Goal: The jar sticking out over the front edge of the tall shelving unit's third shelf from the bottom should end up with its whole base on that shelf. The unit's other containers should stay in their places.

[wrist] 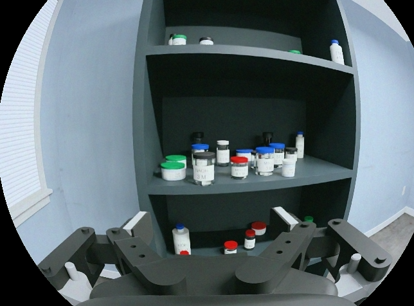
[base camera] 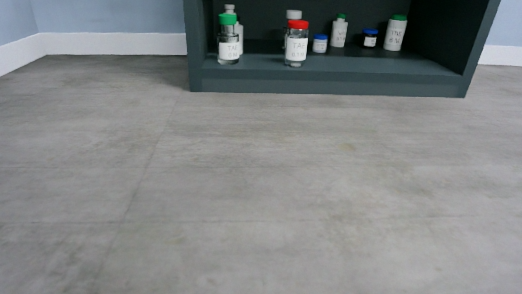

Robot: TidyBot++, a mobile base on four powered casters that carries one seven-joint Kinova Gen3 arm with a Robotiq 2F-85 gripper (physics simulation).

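Places are measured from the arm's base along level axes (x ahead, y left, z up), in metres.
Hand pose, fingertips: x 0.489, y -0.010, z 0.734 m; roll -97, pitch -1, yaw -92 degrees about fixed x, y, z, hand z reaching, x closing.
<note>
After its pixels a point has its place.
The NaOH 3 M jar (wrist: 204, 169), clear with a dark grey lid and a white label, stands upright at the front of the third shelf (wrist: 260, 186), left of the middle. Its base reaches the shelf's front edge; how far it overhangs is hard to tell. A white jar with a green lid (wrist: 173, 171) stands close to its left, and a red-lidded jar (wrist: 239, 168) stands to its right with a gap. My gripper (wrist: 210, 224) is open and empty, back from the unit, with its fingertips low in the wrist view, below the jar in the picture.
The tall dark unit (base camera: 194, 60) @(x 0.993, y 0.198, z -0.296 m) (wrist: 141, 125) has more jars behind on that shelf, including a blue-lidded jar (wrist: 265, 161). A white bottle (wrist: 336, 52) stands on the shelf above. A blue-capped bottle (wrist: 181, 240) stands below. A red-lidded jar (base camera: 297, 45) @(x 1.042, y -0.108, z -0.252 m) stands on the bottom shelf.
</note>
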